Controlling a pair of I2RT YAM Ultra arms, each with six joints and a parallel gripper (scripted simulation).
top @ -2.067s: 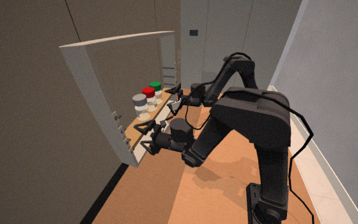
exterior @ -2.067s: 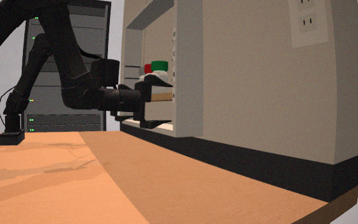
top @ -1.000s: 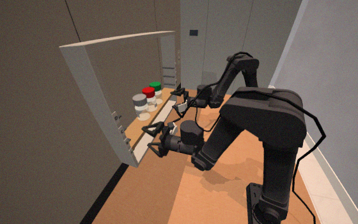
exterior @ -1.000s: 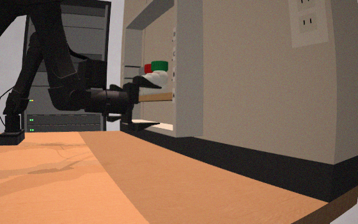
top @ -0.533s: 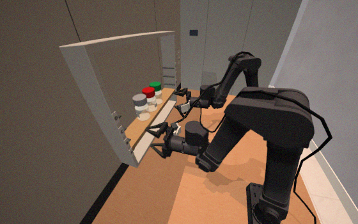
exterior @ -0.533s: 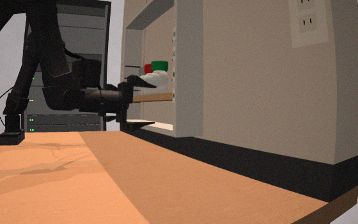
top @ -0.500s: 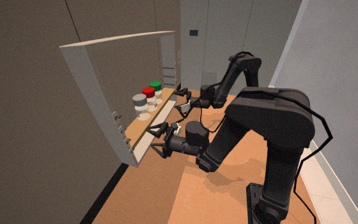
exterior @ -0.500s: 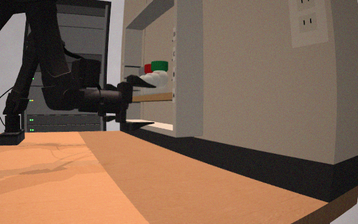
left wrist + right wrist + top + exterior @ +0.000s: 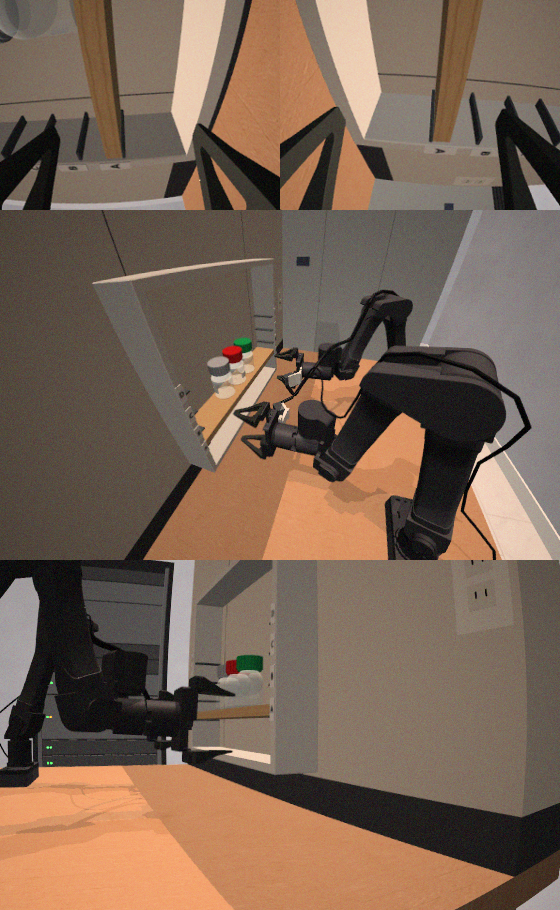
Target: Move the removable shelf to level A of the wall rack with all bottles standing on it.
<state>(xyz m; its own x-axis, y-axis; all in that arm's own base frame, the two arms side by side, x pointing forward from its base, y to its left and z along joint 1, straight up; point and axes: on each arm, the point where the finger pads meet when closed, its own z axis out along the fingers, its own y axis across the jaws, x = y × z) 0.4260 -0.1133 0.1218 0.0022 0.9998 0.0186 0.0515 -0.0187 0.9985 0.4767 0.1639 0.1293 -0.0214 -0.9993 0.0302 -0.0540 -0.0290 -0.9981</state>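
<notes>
The green-capped bottle lies 7 cm ahead of my right hand, 10 cm to the left of it and 8 cm above it. Also, from my right hand: wall rack: 7 cm ahead, 16 cm to the left, 13 cm above; wooden shelf: 7 cm ahead, 16 cm to the left, 2 cm above; grey-capped bottle: 7 cm ahead, 23 cm to the left, 8 cm above.
Right now my left hand is 9 cm short of the grey-capped bottle, 7 cm to the left of it and 7 cm below it. From my left hand the other things lie so: green-capped bottle 20 cm to the right, 10 cm ahead, 7 cm above; wall rack 14 cm to the right, 13 cm above, 9 cm ahead; wooden shelf 14 cm to the right, 9 cm ahead, 2 cm above.
</notes>
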